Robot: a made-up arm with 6 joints. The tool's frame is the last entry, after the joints. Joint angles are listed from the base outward.
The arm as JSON. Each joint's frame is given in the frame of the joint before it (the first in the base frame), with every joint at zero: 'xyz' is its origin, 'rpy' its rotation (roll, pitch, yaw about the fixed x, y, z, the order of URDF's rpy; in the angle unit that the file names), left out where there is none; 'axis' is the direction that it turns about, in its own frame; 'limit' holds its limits. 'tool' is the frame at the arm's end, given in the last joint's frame.
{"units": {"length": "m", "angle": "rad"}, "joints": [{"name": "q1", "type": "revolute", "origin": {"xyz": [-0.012, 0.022, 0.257]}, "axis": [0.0, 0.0, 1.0], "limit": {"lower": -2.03, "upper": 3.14}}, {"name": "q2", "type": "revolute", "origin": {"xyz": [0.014, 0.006, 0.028]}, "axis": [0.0, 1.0, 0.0], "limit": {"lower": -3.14, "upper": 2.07}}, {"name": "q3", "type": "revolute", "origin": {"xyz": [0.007, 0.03, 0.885]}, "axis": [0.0, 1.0, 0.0], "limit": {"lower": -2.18, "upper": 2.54}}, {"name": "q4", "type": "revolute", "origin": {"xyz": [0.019, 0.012, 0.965]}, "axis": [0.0, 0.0, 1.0], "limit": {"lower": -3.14, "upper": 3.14}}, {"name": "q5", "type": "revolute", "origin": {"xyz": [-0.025, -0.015, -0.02]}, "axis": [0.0, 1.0, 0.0], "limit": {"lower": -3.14, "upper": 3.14}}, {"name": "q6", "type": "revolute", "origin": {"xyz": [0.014, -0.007, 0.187]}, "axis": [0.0, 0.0, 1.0], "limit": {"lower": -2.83, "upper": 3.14}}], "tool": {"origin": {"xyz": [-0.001, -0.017, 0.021], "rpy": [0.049, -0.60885, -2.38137]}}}
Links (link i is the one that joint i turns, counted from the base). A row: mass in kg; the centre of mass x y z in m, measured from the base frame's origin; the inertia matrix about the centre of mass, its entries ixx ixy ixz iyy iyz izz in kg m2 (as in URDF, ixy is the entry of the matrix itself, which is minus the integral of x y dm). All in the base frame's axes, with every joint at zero. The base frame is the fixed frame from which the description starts. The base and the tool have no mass.
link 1: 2.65; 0.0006 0.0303 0.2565; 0.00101 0 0 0.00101 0 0.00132
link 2: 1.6; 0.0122 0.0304 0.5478; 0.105 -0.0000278 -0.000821 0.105 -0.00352 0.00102
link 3: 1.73; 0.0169 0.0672 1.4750; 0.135 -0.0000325 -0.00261 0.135 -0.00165 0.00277
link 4: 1.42; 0.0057 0.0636 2.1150; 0.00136 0 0 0.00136 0 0.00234
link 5: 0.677; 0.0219 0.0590 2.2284; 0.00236 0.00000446 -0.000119 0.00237 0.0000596 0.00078
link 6: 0.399; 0.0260 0.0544 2.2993; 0.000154 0 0 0.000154 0 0.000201
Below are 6 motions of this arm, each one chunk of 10 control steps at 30 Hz.
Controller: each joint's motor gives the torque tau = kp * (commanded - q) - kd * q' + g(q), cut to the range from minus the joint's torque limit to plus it. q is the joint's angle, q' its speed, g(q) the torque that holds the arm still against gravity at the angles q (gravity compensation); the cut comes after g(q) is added. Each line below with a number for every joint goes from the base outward.
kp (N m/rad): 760 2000 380 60 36 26
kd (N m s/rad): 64 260 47 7.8 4.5 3.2
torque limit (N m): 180 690 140 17 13 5.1
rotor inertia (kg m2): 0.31 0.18 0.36 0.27 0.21 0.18
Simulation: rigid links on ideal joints. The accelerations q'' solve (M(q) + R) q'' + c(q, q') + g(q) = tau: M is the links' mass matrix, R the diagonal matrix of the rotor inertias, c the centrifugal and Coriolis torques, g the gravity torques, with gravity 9.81 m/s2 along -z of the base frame. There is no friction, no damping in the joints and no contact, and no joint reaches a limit. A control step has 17 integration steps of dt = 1/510 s. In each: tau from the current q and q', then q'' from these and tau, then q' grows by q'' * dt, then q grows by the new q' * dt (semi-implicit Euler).
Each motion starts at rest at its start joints. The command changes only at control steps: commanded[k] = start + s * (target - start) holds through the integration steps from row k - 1 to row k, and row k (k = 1, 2, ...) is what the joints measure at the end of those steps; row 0 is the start. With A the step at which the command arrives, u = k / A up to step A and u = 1 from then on. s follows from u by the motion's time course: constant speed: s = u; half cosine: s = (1 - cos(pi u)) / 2; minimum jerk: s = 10 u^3 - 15 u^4 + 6 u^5; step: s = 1 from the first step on.
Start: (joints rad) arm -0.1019 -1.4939 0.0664 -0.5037 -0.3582 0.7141
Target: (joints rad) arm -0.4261 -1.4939 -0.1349 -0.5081 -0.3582 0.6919
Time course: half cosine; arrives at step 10
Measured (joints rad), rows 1 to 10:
1: -0.1022 -1.4937 0.0659 -0.5036 -0.3580 0.7141
2: -0.1038 -1.4931 0.0636 -0.5031 -0.3568 0.7138
3: -0.1083 -1.4920 0.0585 -0.5020 -0.3541 0.7132
4: -0.1177 -1.4905 0.0496 -0.5002 -0.3496 0.7120
5: -0.1337 -1.4890 0.0367 -0.4979 -0.3435 0.7103
6: -0.1574 -1.4877 0.0197 -0.4955 -0.3367 0.7079
7: -0.1889 -1.4869 -0.0005 -0.4935 -0.3304 0.7052
8: -0.2276 -1.4868 -0.0229 -0.4923 -0.3257 0.7022
9: -0.2715 -1.4876 -0.0459 -0.4924 -0.3238 0.6993
10: -0.3179 -1.4892 -0.0678 -0.4940 -0.3257 0.6967

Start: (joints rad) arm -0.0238 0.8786 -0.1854 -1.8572 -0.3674 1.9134
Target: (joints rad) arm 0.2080 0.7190 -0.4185 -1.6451 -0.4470 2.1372
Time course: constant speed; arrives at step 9
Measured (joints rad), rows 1 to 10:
1: -0.0223 0.8771 -0.1847 -1.8556 -0.3674 1.9151
2: -0.0171 0.8735 -0.1855 -1.8510 -0.3676 1.9204
3: -0.0070 0.8676 -0.1895 -1.8427 -0.3687 1.9300
4: 0.0086 0.8593 -0.1975 -1.8309 -0.3711 1.9438
5: 0.0295 0.8489 -0.2099 -1.8160 -0.3752 1.9612
6: 0.0551 0.8364 -0.2265 -1.7985 -0.3814 1.9815
7: 0.0844 0.8221 -0.2469 -1.7788 -0.3897 2.0040
8: 0.1164 0.8063 -0.2705 -1.7574 -0.3999 2.0280
9: 0.1497 0.7894 -0.2967 -1.7348 -0.4117 2.0530
10: 0.1809 0.7731 -0.3255 -1.7129 -0.4249 2.0769

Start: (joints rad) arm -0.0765 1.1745 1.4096 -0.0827 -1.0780 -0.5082
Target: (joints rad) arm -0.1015 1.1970 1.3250 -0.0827 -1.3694 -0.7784
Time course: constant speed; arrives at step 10
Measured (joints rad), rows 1 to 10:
1: -0.0766 1.1751 1.4087 -0.0828 -1.0802 -0.5101
2: -0.0771 1.1762 1.4065 -0.0830 -1.0869 -0.5160
3: -0.0780 1.1777 1.4030 -0.0833 -1.0985 -0.5268
4: -0.0795 1.1794 1.3984 -0.0836 -1.1149 -0.5421
5: -0.0813 1.1812 1.3926 -0.0839 -1.1353 -0.5613
6: -0.0836 1.1831 1.3860 -0.0840 -1.1590 -0.5836
7: -0.0862 1.1850 1.3786 -0.0841 -1.1850 -0.6082
8: -0.0891 1.1869 1.3707 -0.0840 -1.2128 -0.6343
9: -0.0920 1.1888 1.3623 -0.0839 -1.2416 -0.6614
10: -0.0951 1.1908 1.3536 -0.0837 -1.2711 -0.6890

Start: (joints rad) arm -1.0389 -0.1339 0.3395 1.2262 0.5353 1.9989
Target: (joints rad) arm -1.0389 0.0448 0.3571 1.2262 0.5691 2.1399
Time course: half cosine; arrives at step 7
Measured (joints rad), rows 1 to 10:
1: -1.0388 -0.1327 0.3379 1.2262 0.5354 1.9994
2: -1.0385 -0.1279 0.3327 1.2264 0.5359 2.0018
3: -1.0380 -0.1181 0.3241 1.2267 0.5369 2.0078
4: -1.0376 -0.1028 0.3142 1.2273 0.5386 2.0188
5: -1.0372 -0.0829 0.3063 1.2280 0.5408 2.0346
6: -1.0372 -0.0607 0.3036 1.2285 0.5437 2.0540
7: -1.0375 -0.0390 0.3082 1.2288 0.5470 2.0746
8: -1.0380 -0.0196 0.3191 1.2287 0.5507 2.0937
9: -1.0386 -0.0027 0.3331 1.2281 0.5546 2.1098
10: -1.0391 0.0114 0.3476 1.2273 0.5586 2.1224

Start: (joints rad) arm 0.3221 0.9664 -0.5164 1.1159 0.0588 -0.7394
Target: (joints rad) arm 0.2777 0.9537 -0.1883 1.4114 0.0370 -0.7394
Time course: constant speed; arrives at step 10
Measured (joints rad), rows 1 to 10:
1: 0.3218 0.9651 -0.5128 1.1186 0.0585 -0.7394
2: 0.3208 0.9629 -0.5045 1.1264 0.0576 -0.7393
3: 0.3189 0.9604 -0.4917 1.1395 0.0560 -0.7392
4: 0.3162 0.9580 -0.4744 1.1571 0.0540 -0.7391
5: 0.3126 0.9560 -0.4531 1.1783 0.0518 -0.7390
6: 0.3084 0.9543 -0.4282 1.2021 0.0494 -0.7389
7: 0.3038 0.9530 -0.4003 1.2279 0.0471 -0.7388
8: 0.2989 0.9522 -0.3701 1.2551 0.0450 -0.7388
9: 0.2939 0.9516 -0.3380 1.2832 0.0429 -0.7388
10: 0.2889 0.9512 -0.3046 1.3119 0.0410 -0.7389

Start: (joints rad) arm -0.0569 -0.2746 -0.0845 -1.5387 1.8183 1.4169
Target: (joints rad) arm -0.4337 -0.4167 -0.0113 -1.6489 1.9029 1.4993
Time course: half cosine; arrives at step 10
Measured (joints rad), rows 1 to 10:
1: -0.0589 -0.2752 -0.0836 -1.5388 1.8183 1.4170
2: -0.0671 -0.2774 -0.0806 -1.5394 1.8186 1.4177
3: -0.0853 -0.2821 -0.0748 -1.5413 1.8197 1.4196
4: -0.1145 -0.2898 -0.0666 -1.5453 1.8223 1.4231
5: -0.1537 -0.3005 -0.0569 -1.5521 1.8269 1.4286
6: -0.2001 -0.3138 -0.0469 -1.5615 1.8335 1.4361
7: -0.2499 -0.3291 -0.0378 -1.5734 1.8421 1.4452
8: -0.2987 -0.3452 -0.0307 -1.5869 1.8520 1.4553
9: -0.3424 -0.3609 -0.0264 -1.6010 1.8627 1.4656
10: -0.3772 -0.3748 -0.0254 -1.6144 1.8735 1.4753

